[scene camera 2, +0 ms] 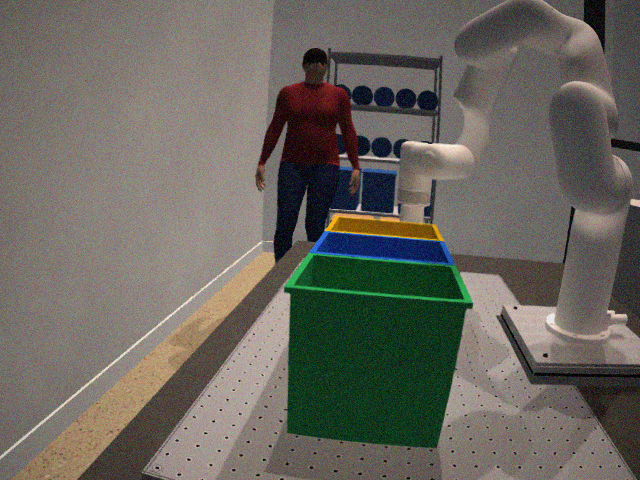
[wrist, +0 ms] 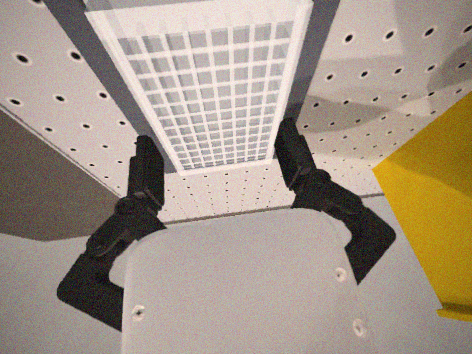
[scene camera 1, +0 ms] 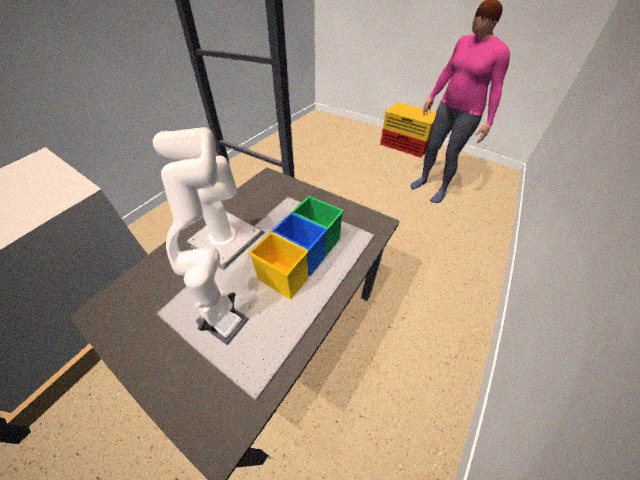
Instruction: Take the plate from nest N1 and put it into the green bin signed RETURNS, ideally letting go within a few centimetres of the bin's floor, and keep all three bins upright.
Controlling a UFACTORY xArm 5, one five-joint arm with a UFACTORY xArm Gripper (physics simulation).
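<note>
A white plate [scene camera 1: 227,324] [wrist: 215,90] with a grid of wells lies in a dark nest [scene camera 1: 227,340] [wrist: 316,45] on the perforated board. My gripper [scene camera 1: 217,312] [wrist: 218,139] is open and empty. In the wrist view its two black fingers stand on either side of the near end of the plate; their exact height over it is hard to tell. The green bin [scene camera 1: 336,232] [scene camera 2: 367,361] stands upright at the far end of the row of bins. No lettering is readable on it, and its floor is hidden.
The blue bin [scene camera 1: 316,258] [scene camera 2: 382,246] and the yellow bin [scene camera 1: 279,273] [scene camera 2: 385,227] [wrist: 440,200] stand upright between the nest and the green bin. A person in red [scene camera 2: 312,124] stands beyond the table; another in pink [scene camera 1: 473,77] stands on the floor near stacked crates [scene camera 1: 408,126].
</note>
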